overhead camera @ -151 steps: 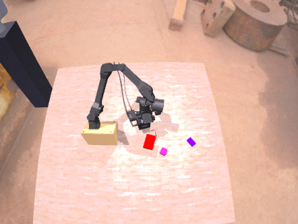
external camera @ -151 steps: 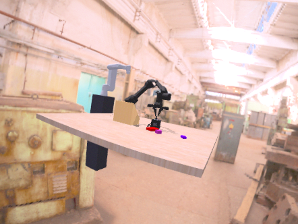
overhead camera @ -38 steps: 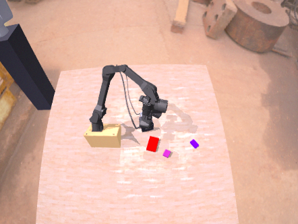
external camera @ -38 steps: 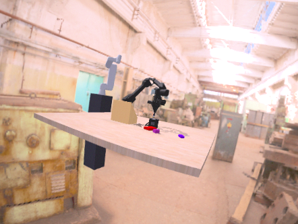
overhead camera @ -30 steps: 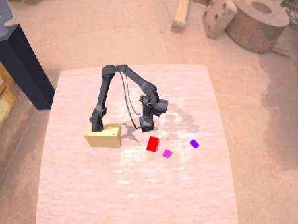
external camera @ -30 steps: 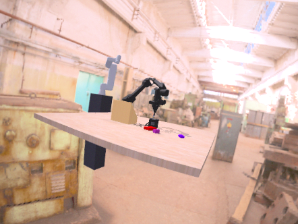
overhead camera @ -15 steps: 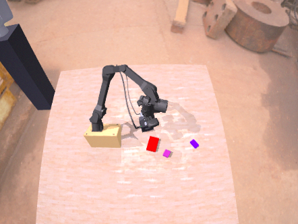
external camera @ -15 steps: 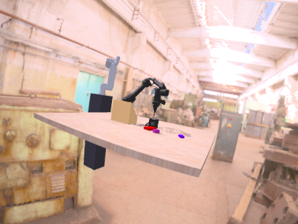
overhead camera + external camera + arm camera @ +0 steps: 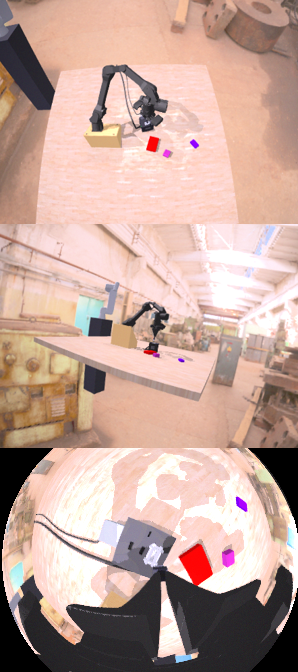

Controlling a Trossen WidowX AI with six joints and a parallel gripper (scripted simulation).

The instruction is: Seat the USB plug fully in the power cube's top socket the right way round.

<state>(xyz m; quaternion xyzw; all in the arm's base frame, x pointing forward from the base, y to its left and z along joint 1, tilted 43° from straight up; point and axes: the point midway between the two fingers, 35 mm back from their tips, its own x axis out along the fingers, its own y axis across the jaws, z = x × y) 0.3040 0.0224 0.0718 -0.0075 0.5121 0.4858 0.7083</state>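
Right now the USB plug is 20 mm below my gripper tip. Also, from my gripper tip: flat red block: 120 mm below, 110 mm to the right, 30 mm ahead; then magenta block: 180 mm to the right, 120 mm below, 120 mm ahead; then USB socket: 70 mm below, 10 mm to the left.
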